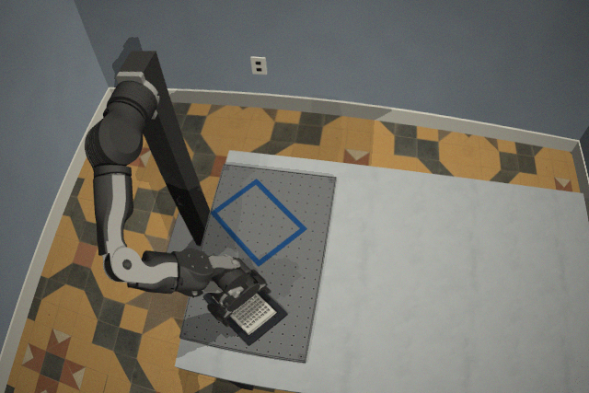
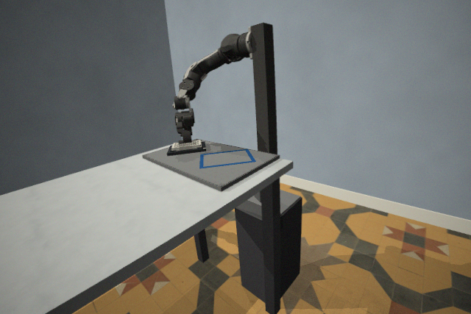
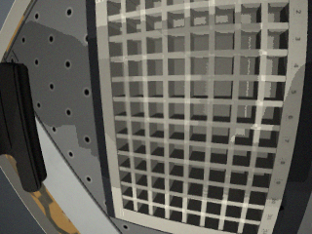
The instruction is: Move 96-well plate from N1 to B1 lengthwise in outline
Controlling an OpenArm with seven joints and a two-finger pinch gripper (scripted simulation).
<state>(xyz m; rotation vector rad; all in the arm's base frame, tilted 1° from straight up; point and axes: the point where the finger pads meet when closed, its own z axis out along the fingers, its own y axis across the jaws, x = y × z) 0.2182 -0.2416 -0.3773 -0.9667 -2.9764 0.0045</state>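
The white 96-well plate is 3 cm below my hand. From my hand the other things lie so: black plate nest 4 cm below.
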